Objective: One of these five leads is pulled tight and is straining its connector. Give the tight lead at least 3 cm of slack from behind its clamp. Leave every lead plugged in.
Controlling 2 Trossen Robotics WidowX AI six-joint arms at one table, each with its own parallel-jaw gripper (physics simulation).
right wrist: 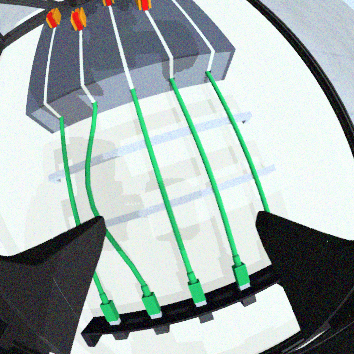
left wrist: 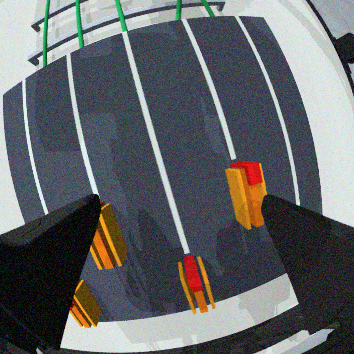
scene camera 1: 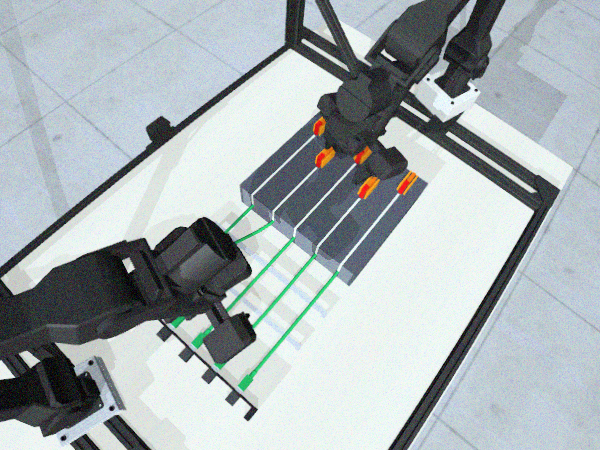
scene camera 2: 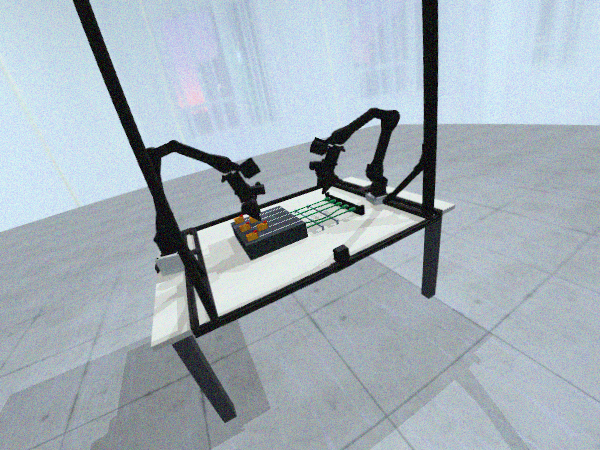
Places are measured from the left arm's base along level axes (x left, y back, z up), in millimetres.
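Pixels of known places: left gripper, fingertip midpoint: [left wrist: 184, 203] [scene camera 1: 341, 166] [scene camera 2: 260, 216]; right gripper, fingertip midpoint: [right wrist: 182, 222] [scene camera 1: 231, 291] [scene camera 2: 320, 191]; left arm's base, link origin: [scene camera 1: 452, 85] [scene camera 2: 170, 250]; right arm's base, link origin: [scene camera 1: 77, 399] [scene camera 2: 379, 194].
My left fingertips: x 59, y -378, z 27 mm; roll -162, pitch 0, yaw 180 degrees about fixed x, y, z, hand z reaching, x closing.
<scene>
For each thing: its top centre in the pictures, then the offset to it from my left fingertips. "pt": a spot on its surface instead. Level surfaces: height alone.
- dark block, surface spot: [left wrist: 175, 100] pt dx +3, dy -66, dz -38 mm
- black strip, surface spot: [right wrist: 92, 332] pt dx +0, dy -429, dz -60 mm
- white table, surface height: dz -104 mm
- small black box, surface spot: [scene camera 1: 160, 130] [scene camera 2: 339, 247] pt dx -298, dy -241, dz -57 mm
Five green leads run from a dark block [scene camera 1: 285, 182] [left wrist: 175, 100] to a black strip [right wrist: 92, 332]. The second from left in the right wrist view [right wrist: 88, 175] bows; the third [right wrist: 161, 185] and fourth [right wrist: 207, 167] look nearly straight. I cannot tell which is tight. Four green connectors show at the strip; a finger hides the fifth. White lines on the block end at orange clamps with red parts, including these [left wrist: 247, 195] [left wrist: 196, 284] [left wrist: 109, 237]. My left gripper [left wrist: 184, 203] is open above the clamp end, its fingers partly covering clamps. My right gripper [right wrist: 182, 222] is open above the leads near the strip.
Two pale bars [right wrist: 117, 151] [right wrist: 240, 178] cross beneath the leads. Black frame rails [scene camera 1: 480, 300] edge the white table [scene camera 1: 425, 250]. A small black box [scene camera 1: 160, 130] [scene camera 2: 341, 254] sits on one long rail. Both arms reach over the table from opposite ends.
</scene>
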